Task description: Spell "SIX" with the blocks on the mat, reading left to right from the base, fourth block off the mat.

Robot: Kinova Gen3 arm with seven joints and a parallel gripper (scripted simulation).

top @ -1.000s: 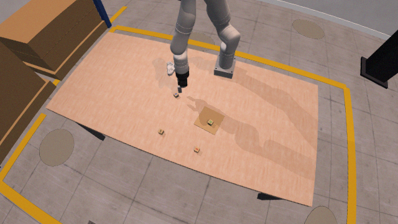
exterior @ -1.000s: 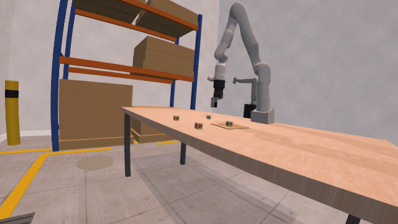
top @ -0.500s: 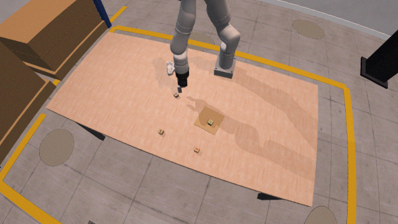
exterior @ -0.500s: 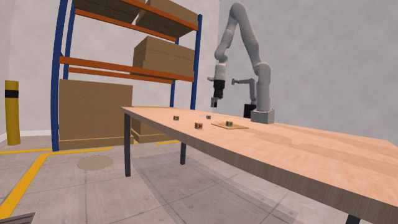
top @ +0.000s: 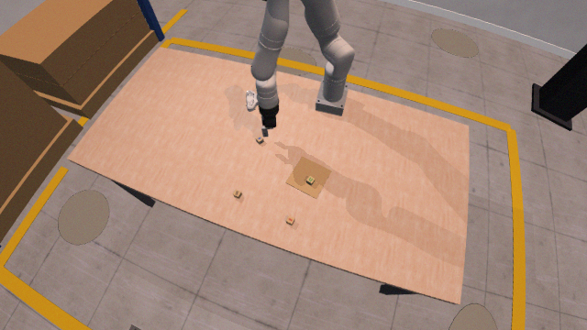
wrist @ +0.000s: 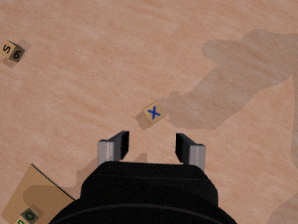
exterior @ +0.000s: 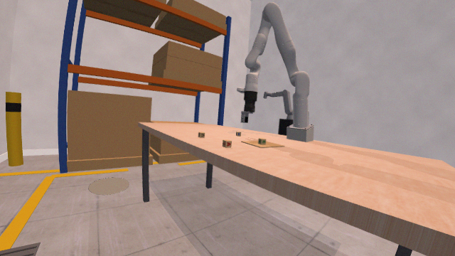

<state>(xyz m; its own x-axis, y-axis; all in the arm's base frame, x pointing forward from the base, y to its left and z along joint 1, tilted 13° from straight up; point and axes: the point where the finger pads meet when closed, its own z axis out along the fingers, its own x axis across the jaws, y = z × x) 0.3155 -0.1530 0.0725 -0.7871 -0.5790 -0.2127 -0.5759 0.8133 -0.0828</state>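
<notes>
The tan mat lies 240 mm to the left of my hand, 100 mm below it and 60 mm ahead of it. Round my hand: block (280 mm to the left, 260 mm ahead, 90 mm below).
</notes>
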